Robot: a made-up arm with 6 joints. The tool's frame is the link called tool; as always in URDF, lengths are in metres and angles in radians.
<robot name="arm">
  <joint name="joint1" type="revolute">
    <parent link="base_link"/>
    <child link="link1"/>
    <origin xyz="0 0 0.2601" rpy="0 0 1.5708"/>
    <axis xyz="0 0 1"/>
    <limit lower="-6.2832" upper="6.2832"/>
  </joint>
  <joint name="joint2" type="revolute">
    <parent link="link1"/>
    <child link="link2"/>
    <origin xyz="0 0 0" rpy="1.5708 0 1.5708"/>
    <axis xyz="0 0 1"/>
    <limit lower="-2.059" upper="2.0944"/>
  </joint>
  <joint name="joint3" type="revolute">
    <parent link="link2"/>
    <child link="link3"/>
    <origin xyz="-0.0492 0.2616 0" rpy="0 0 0"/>
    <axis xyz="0 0 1"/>
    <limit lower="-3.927" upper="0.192"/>
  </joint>
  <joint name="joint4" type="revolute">
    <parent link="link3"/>
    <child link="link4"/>
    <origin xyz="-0.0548 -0.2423 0" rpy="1.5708 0 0"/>
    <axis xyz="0 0 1"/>
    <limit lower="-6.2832" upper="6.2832"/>
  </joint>
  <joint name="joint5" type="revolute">
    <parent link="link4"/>
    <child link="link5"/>
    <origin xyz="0 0 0" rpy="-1.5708 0 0"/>
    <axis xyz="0 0 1"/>
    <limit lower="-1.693" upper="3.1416"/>
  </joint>
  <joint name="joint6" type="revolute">
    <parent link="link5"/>
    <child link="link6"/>
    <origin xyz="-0.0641 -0.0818 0" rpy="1.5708 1.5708 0"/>
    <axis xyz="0 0 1"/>
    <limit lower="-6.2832" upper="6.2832"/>
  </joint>
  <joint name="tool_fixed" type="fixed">
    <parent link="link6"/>
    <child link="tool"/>
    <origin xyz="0 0 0" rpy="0 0 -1.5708"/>
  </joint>
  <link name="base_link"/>
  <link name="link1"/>
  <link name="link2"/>
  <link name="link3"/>
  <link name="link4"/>
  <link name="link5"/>
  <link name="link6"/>
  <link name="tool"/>
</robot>
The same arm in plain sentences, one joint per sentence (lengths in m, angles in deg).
The arm has six revolute joints in a row. What follows holds with every joint at zero, and every direction is one of the base frame's.
Joint 1 sits 0.2601 m along +z from the base frame's origin and rotates about +z, from -360.00 to 360.00 deg.
Joint 2 sits at the same point as joint 1 and rotates about +y, from -117.97 to 120.00 deg.
Joint 3 sits 0.0492 m along +x and 0.2616 m along +z from joint 2 and rotates about +y, from -225.00 to 11.00 deg.
Joint 4 sits 0.0548 m along +x and 0.2423 m along -z from joint 3 and rotates about -z, from -360.00 to 360.00 deg.
Joint 5 sits at the same point as joint 4 and rotates about +y, from -97.00 to 180.00 deg.
Joint 6 sits 0.0641 m along +x and 0.0818 m along -z from joint 5 and rotates about -z, from -360.00 to 360.00 deg.
The tool frame, which is the frame that the pose is given for, sits at the same point as joint 6; its axes are the base frame's turned by roll 180.00, pitch 0.00 and yaw 0.00 deg (as in URDF: about the fixed x, then y, then z).

